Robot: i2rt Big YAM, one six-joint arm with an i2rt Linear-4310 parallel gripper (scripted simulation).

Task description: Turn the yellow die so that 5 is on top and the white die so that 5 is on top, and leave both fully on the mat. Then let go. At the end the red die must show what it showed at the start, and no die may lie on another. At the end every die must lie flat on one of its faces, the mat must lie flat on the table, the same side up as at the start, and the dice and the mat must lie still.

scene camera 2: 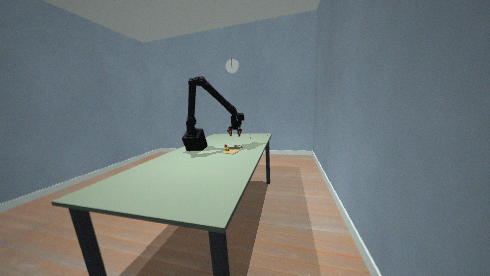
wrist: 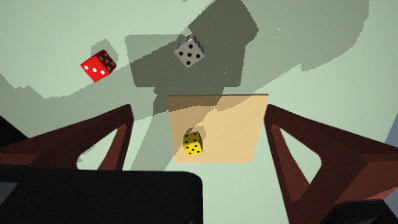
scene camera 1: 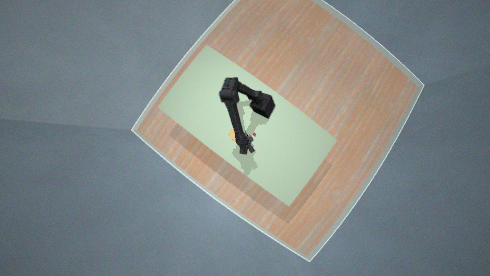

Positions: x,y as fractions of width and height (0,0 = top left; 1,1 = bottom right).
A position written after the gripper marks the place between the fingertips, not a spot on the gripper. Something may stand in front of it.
In view: the gripper (wrist: 0.50,0.50) and a tan mat (wrist: 0.58,0.56).
